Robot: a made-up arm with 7 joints.
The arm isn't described. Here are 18 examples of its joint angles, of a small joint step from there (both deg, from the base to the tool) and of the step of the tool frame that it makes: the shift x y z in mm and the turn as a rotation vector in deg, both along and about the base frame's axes.
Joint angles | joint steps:
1: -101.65 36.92 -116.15 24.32 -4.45 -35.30 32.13 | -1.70 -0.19 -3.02 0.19 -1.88 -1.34 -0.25
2: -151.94 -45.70 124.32 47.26 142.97 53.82 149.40 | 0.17 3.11 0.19 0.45 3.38 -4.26 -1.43
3: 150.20 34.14 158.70 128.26 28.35 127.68 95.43 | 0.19 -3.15 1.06 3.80 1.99 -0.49 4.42
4: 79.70 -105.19 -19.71 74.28 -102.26 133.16 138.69 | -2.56 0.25 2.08 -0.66 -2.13 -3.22 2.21
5: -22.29 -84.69 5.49 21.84 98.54 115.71 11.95 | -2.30 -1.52 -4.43 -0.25 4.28 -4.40 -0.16
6: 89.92 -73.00 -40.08 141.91 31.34 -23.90 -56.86 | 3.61 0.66 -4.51 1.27 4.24 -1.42 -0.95
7: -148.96 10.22 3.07 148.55 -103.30 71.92 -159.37 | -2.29 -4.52 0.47 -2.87 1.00 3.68 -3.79
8: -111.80 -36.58 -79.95 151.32 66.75 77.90 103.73 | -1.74 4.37 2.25 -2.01 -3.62 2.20 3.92
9: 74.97 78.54 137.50 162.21 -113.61 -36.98 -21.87 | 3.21 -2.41 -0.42 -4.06 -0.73 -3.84 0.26
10: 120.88 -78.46 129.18 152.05 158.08 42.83 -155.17 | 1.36 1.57 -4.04 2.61 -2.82 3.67 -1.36
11: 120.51 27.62 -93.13 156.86 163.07 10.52 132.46 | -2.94 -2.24 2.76 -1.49 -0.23 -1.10 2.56
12: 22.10 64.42 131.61 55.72 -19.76 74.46 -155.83 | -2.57 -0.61 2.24 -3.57 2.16 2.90 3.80
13: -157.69 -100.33 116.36 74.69 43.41 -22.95 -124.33 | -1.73 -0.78 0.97 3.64 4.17 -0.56 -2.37
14: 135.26 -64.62 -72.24 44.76 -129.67 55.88 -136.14 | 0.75 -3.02 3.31 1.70 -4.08 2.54 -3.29
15: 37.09 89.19 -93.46 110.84 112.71 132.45 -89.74 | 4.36 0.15 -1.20 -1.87 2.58 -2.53 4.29
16: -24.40 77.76 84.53 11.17 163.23 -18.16 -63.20 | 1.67 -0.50 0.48 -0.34 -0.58 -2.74 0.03
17: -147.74 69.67 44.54 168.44 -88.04 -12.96 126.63 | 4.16 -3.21 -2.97 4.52 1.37 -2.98 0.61
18: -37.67 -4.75 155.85 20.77 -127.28 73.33 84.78 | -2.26 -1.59 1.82 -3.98 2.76 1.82 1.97
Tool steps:
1: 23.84 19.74 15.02 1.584 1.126 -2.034
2: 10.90 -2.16 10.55 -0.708 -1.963 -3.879
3: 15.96 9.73 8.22 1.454 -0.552 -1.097
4: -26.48 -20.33 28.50 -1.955 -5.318 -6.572
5: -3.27 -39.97 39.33 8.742 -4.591 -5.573
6: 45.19 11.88 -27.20 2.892 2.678 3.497
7: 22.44 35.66 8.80 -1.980 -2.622 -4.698
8: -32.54 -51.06 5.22 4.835 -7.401 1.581
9: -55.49 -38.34 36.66 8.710 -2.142 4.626
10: 34.99 19.31 44.81 -7.485 5.222 6.088
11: 42.73 -12.76 -3.92 0.548 5.511 0.264
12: 7.72 -25.28 -16.12 -2.676 -5.481 -0.619
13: 4.08 0.29 -7.19 0.734 -2.128 0.567
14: 4.50 1.76 52.38 2.041 -6.138 -0.544
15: 13.10 32.31 7.24 -1.425 -1.645 -1.494
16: -3.98 -18.38 -2.86 -0.277 -1.113 4.812
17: 49.57 8.39 60.28 -4.614 6.895 2.876
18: 33.70 -30.98 -25.88 -2.437 -1.340 -3.785
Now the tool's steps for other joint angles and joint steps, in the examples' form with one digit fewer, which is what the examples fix.
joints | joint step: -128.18 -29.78 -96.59 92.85 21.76 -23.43 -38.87 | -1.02 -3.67 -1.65 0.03 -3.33 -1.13 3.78
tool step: 34.5 19.8 -21.1 -2.09 3.04 -2.37
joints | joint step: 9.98 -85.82 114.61 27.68 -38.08 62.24 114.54 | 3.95 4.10 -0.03 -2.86 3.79 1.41 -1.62
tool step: -8.9 -12.7 -12.1 1.27 3.92 -1.40
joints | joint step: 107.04 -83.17 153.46 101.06 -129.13 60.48 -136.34 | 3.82 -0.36 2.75 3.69 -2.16 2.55 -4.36
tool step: 79.7 -32.5 7.6 -1.41 2.62 7.35
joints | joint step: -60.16 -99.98 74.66 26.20 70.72 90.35 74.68 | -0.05 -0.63 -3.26 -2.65 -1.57 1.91 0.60
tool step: -18.9 -15.7 11.6 1.95 -0.91 -3.26
